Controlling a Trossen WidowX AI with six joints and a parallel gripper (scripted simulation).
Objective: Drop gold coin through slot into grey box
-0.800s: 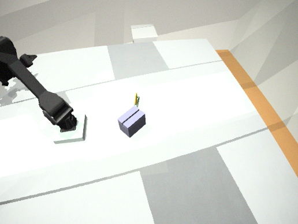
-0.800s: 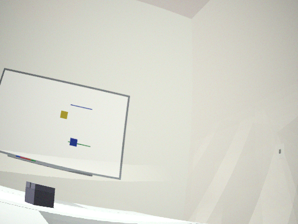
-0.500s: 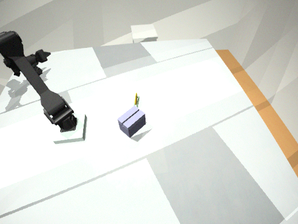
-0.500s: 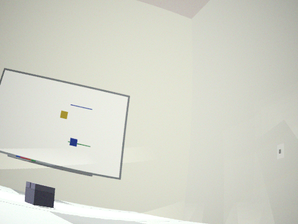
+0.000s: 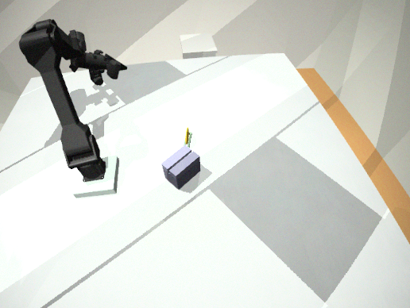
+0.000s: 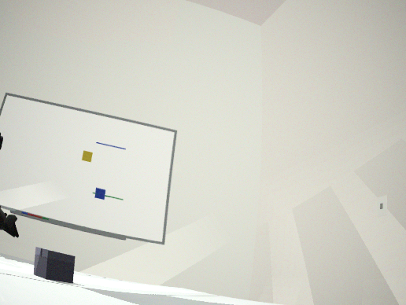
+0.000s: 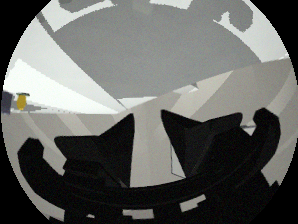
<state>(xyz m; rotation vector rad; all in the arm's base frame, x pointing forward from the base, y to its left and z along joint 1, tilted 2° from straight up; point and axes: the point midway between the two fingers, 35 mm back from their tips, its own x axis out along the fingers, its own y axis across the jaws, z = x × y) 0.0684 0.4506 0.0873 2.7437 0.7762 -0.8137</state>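
Now: gripper tip 380 mm to the left of the coin, 210 mm short of it and 60 mm above it.
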